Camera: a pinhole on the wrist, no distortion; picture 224 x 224 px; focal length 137.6 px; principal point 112.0 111.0 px. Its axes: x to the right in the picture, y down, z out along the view. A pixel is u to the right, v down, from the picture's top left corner.
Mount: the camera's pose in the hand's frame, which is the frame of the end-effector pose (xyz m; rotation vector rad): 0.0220 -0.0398 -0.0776 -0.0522 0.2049 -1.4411
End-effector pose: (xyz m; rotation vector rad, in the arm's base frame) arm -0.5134 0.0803 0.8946 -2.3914 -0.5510 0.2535
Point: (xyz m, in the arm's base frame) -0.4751 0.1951 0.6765
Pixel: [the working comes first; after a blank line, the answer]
In the camera's frame: -0.1360 0.0383 0.2933

48.2 129.0
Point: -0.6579 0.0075 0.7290
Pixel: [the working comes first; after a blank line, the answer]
In the camera's frame: -0.1919 -0.1869 0.1610

outside the picture
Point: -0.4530 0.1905 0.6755
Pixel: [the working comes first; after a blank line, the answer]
In the camera's frame: -0.1438 0.0585 0.2867

43.0 139.1
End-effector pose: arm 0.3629 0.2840 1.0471 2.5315 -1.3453 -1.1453
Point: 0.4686 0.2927 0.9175
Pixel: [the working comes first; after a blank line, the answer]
In the camera's frame: 0.0836 0.0536 0.1270

202.6 169.1
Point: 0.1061 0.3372 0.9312
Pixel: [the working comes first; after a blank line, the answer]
In the camera's frame: -0.1868 -0.1153 0.3056

27.9 59.1
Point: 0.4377 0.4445 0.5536
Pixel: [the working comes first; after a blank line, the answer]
In the camera's frame: 0.2625 0.0633 0.4795

187.3 129.2
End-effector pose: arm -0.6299 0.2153 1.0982 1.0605 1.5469 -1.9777
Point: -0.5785 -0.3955 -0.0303
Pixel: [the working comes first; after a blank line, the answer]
In the camera's frame: -0.9319 0.7626 0.5647

outside the picture
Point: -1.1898 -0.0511 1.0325
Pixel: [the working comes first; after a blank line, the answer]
In the camera's frame: 0.2229 0.2258 0.5683

166.0 165.7
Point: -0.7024 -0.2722 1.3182
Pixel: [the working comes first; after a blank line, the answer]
In the camera's frame: -0.0815 -0.2980 0.5356

91.1 34.4
